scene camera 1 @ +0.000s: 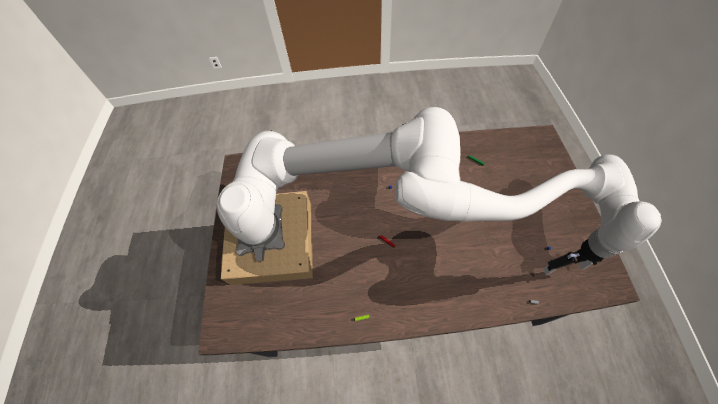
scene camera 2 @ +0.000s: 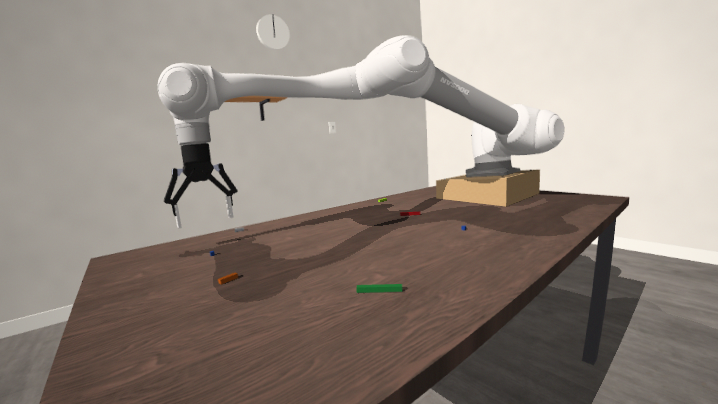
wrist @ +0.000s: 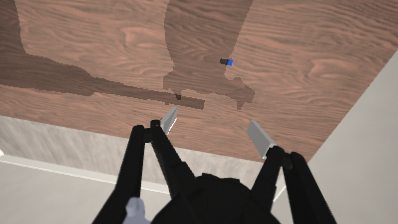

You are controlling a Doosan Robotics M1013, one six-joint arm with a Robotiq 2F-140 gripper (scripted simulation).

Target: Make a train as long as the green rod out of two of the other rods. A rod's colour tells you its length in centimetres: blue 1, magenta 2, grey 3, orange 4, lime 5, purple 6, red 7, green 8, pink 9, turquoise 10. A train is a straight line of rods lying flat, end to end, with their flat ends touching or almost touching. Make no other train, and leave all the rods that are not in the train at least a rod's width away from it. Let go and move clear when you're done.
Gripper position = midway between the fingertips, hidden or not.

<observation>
I see my gripper [scene camera 2: 206, 222].
My gripper is seen too in the wrist view [wrist: 212, 119].
</observation>
